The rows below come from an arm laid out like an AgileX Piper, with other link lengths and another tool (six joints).
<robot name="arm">
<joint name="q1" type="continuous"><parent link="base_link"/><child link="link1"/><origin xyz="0 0 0.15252" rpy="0 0 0"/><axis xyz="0 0 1"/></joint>
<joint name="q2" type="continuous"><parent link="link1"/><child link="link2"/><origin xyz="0 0 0" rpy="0 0 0"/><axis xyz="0 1 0"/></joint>
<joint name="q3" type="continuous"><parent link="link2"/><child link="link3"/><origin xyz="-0.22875 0 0.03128" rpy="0 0 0"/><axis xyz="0 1 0"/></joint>
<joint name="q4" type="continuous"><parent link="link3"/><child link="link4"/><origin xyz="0.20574 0 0.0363" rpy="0 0 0"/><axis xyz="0.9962 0 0.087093"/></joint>
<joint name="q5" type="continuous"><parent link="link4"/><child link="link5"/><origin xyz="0 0 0" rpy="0 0 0"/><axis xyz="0 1 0"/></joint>
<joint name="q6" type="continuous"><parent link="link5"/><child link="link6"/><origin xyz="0.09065 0 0.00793" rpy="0 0 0"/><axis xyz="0.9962 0 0.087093"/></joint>
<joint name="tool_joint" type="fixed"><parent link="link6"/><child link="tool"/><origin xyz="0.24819 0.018 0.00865" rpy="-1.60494 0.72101 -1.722"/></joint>
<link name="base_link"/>
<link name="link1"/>
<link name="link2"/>
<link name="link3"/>
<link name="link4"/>
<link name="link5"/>
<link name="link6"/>
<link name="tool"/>
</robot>
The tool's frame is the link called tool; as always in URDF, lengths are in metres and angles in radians. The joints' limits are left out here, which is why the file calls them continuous.
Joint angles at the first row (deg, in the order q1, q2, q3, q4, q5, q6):
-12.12 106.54 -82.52 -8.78 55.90 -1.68
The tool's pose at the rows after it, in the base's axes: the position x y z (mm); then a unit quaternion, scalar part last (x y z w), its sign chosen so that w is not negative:
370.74, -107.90, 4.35, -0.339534, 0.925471, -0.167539, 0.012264
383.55, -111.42, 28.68, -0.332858, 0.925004, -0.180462, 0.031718
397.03, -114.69, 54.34, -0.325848, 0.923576, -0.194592, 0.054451
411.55, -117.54, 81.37, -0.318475, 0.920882, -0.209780, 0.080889
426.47, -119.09, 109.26, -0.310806, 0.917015, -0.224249, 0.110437
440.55, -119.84, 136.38, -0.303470, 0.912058, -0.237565, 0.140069
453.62, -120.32, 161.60, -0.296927, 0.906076, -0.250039, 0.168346
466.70, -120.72, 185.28, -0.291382, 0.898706, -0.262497, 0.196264
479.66, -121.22, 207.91, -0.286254, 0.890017, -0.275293, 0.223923
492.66, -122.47, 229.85, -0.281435, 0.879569, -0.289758, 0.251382
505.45, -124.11, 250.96, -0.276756, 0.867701, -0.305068, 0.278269
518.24, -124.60, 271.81, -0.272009, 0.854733, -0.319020, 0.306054
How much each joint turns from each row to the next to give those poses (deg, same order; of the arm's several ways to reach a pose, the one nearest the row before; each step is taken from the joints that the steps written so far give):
0.00 -1.12 -3.70 0.03 2.62 0.00
0.00 -1.17 -3.77 0.03 2.21 0.00
0.00 -1.12 -3.78 0.07 1.75 0.00
0.00 -1.00 -3.78 0.13 1.21 0.00
0.00 -0.87 -3.76 0.34 0.74 0.00
0.00 -0.63 -3.60 0.44 0.41 0.00
0.00 -0.37 -3.29 0.41 -0.01 -0.01
0.00 -0.14 -2.90 0.41 -0.61 -0.08
0.00 -0.05 -2.43 0.35 -1.20 -0.09
0.00 -0.05 -1.77 0.18 -1.97 -0.12
0.00 -0.04 -1.18 0.06 -2.63 -0.11
0.00 -0.03 -0.77 0.24 -3.10 -0.12

